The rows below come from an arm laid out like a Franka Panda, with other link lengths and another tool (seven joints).
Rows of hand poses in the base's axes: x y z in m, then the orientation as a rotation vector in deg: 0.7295, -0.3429, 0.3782, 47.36, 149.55, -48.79; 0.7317, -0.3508, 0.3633, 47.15, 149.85, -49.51; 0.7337, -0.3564, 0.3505, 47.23, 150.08, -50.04; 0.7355, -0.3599, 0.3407, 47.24, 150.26, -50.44; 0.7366, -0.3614, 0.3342, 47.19, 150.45, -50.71; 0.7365, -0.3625, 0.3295, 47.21, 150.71, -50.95; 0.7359, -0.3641, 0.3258, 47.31, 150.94, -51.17; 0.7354, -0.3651, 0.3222, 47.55, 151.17, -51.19; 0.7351, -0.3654, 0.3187, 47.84, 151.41, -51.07; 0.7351, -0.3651, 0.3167, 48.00, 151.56, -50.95; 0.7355, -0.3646, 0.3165, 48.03, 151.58, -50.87; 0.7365, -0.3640, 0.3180, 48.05, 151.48, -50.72
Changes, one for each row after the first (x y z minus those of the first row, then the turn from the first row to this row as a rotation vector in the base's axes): 0.0022, -0.0079, -0.0149, -0.29, 0.57, 0.01; 0.0042, -0.0135, -0.0277, -0.47, 1.00, -0.15; 0.0060, -0.0170, -0.0375, -0.60, 1.33, -0.24; 0.0071, -0.0185, -0.0440, -0.67, 1.61, -0.26; 0.0070, -0.0196, -0.0487, -0.68, 1.93, -0.33; 0.0064, -0.0212, -0.0524, -0.68, 2.23, -0.45; 0.0059, -0.0222, -0.0560, -0.55, 2.44, -0.63; 0.0056, -0.0225, -0.0595, -0.33, 2.60, -0.82; 0.0056, -0.0222, -0.0615, -0.17, 2.68, -0.92; 0.0060, -0.0217, -0.0617, -0.11, 2.66, -0.93; 0.0070, -0.0211, -0.0602, -0.07, 2.51, -0.91
